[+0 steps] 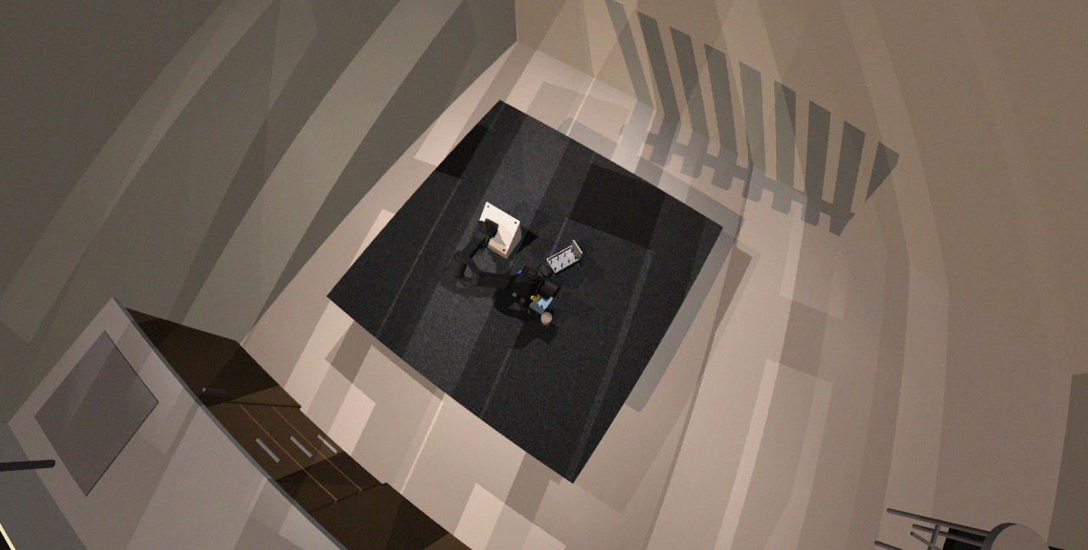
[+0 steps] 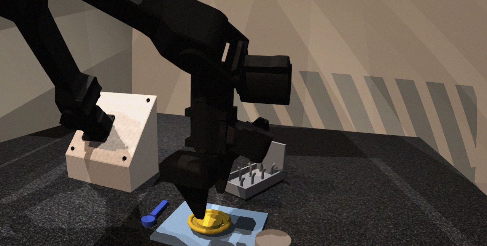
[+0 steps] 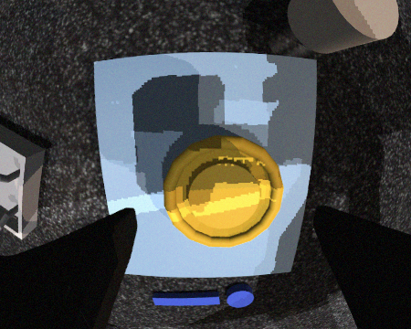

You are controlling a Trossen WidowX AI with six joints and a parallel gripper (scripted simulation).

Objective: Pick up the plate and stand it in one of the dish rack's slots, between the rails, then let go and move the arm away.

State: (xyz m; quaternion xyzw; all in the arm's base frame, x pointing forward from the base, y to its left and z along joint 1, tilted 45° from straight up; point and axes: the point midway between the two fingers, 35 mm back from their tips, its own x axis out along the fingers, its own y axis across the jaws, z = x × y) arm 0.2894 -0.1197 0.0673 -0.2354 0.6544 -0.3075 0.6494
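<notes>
My gripper tip is now 30 mm above the yellow plate. Also, from my gripper tip: blue spoon (100 mm behind, 40 mm below, 10 mm to the left); light blue mat (40 mm below, 10 mm to the left); cream cup (100 mm ahead, 70 mm to the right, 20 mm below).
</notes>
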